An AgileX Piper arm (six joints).
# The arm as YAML. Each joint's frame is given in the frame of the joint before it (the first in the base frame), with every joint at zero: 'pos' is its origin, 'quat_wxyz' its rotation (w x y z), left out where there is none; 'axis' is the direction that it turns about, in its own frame. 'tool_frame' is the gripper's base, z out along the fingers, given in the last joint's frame.
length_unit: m
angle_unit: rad
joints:
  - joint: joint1
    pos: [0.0, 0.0, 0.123]
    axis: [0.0, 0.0, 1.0]
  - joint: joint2
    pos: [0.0, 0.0, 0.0]
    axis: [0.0, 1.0, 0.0]
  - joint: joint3
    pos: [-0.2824, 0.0, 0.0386]
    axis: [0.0, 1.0, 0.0]
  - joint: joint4
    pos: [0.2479, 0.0, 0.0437]
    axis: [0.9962, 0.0, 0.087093]
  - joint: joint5
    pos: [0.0, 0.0, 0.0]
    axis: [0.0, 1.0, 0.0]
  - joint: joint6
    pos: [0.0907, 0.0, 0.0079]
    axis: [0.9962, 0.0, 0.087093]
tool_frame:
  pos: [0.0, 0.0, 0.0]
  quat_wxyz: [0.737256, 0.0, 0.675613, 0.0]
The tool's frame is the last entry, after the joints.
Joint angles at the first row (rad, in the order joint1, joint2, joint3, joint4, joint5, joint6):
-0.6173, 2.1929, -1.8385, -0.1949, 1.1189, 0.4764
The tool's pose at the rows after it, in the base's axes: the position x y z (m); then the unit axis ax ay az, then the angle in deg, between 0 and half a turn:
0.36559, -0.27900, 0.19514, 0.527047, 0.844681, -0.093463, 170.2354
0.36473, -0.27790, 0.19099, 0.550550, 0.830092, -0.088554, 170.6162
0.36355, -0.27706, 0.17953, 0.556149, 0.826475, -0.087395, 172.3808
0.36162, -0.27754, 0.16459, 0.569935, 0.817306, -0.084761, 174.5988
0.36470, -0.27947, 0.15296, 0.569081, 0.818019, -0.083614, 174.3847
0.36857, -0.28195, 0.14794, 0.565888, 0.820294, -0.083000, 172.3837
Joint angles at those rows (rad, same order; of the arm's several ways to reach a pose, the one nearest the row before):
-0.6173, 2.1929, -1.8318, -0.1949, 1.1211, 0.5678
-0.6173, 2.1949, -1.8197, -0.1901, 1.1187, 0.6231
-0.6173, 2.2104, -1.8028, -0.1901, 1.1187, 0.6393
-0.6212, 2.2348, -1.7881, -0.1870, 1.1209, 0.6706
-0.6212, 2.2609, -1.7884, -0.1870, 1.0915, 0.6731
-0.6211, 2.2728, -1.7884, -0.1890, 1.0443, 0.6712

